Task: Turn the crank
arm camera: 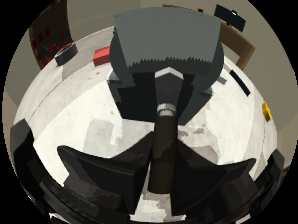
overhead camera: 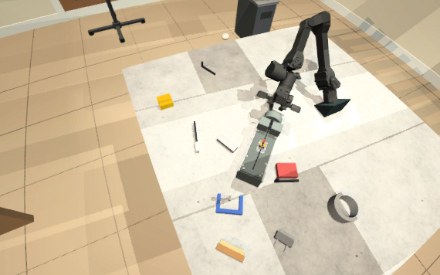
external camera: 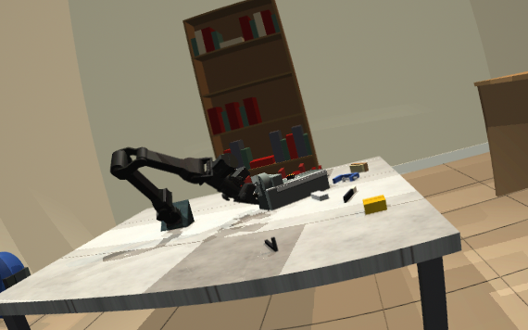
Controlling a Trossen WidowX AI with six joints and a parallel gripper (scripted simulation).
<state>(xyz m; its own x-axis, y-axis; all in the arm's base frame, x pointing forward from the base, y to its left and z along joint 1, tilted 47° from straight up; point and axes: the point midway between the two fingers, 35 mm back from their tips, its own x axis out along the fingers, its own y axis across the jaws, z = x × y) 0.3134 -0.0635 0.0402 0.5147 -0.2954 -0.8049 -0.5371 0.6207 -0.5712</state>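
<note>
The crank handle is 30 mm above my gripper tip, 20 mm behind it and 10 mm to the right of it. The rest, counted from my gripper tip: grey block: 210 mm ahead, 20 mm below, 10 mm to the right; then red pointer: 120 mm ahead, 90 mm to the left, 50 mm above; then red block: 210 mm to the left, 80 mm ahead, 20 mm below.
</note>
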